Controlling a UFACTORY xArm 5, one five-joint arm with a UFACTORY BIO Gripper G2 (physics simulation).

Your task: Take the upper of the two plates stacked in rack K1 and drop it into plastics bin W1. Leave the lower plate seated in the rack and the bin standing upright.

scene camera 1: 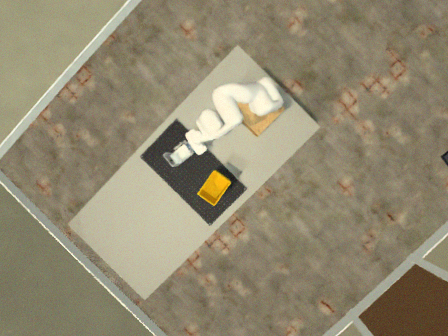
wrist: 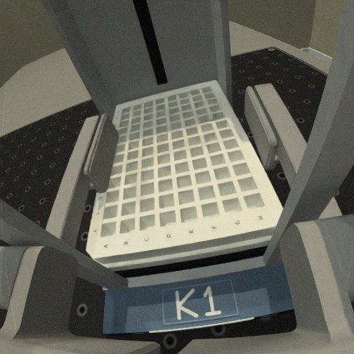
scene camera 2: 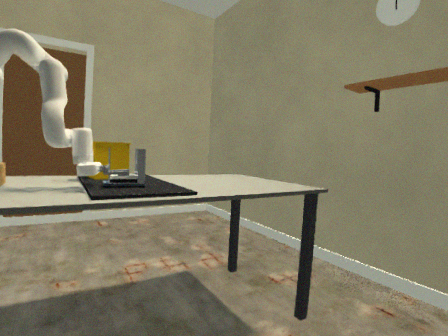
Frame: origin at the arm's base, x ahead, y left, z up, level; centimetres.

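Seen in the pictures: hand, tool point: (scene camera 1: 180, 153) (scene camera 2: 123, 172).
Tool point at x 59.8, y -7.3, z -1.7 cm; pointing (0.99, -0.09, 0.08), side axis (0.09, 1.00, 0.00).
Pixels of each thing's top centre, then the offset from my tool point to it. Level surfaces: height alone.
- rack K1, top centre: (scene camera 2: 124, 148) (scene camera 1: 177, 153) dx +0.0, dy +0.5, dz +9.8 cm
- Plastics bin W1, top centre: (scene camera 2: 108, 142) (scene camera 1: 214, 188) dx -4.9, dy +31.7, dz +12.4 cm
- black perforated mat, surface height: dz -5.6 cm
- pale table, surface height: dz -7.0 cm
The upper plate (wrist: 182, 172), pale with square wells, lies in rack K1 (wrist: 115, 50) (scene camera 2: 141, 167) (scene camera 1: 168, 159) in the wrist view. The lower plate is largely hidden beneath it; pale layered edges show at the front. My gripper (wrist: 184, 142) (scene camera 2: 131, 175) is open, with its pads on either side of the upper plate, low over the rack. A strip of dark mat shows between the right pad and the plate; the left pad overlaps the plate's left edge in view. Whether that pad touches is unclear. Plastics bin W1 (scene camera 1: 215, 186) (scene camera 2: 114, 150) is yellow and stands upright.
The rack and bin stand on a black perforated mat (scene camera 1: 192, 192) (scene camera 2: 165, 189) on the pale table (scene camera 1: 125, 220). The rack's tall back wall and side posts rise close around the fingers. A blue front strip (wrist: 145, 310) reads K1. The arm's wooden base (scene camera 1: 259, 125) is at the table's far end.
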